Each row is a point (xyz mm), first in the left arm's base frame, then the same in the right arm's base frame.
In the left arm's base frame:
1: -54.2 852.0 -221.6
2: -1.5 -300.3 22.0
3: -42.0 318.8 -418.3
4: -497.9 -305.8 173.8
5: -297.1 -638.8 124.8
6: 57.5 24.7 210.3
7: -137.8 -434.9 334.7
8: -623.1 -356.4 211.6
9: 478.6 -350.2 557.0
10: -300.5 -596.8 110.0
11: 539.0 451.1 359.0
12: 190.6 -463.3 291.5
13: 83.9 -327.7 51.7
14: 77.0 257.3 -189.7
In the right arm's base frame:
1: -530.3 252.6 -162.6
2: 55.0 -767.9 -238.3
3: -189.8 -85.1 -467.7
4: -383.8 -1029.6 -330.3
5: -33.4 -1200.2 -371.9
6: -116.3 -567.5 35.7
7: -65.3 -1069.2 -67.2
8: -468.5 -1135.1 -367.0
9: 333.1 -866.1 419.2
10: -54.4 -1160.9 -374.9
11: 12.1 -106.5 490.4
12: 227.1 -947.7 34.0
13: 131.0 -770.9 -182.3
14: -119.7 -192.3 -235.7

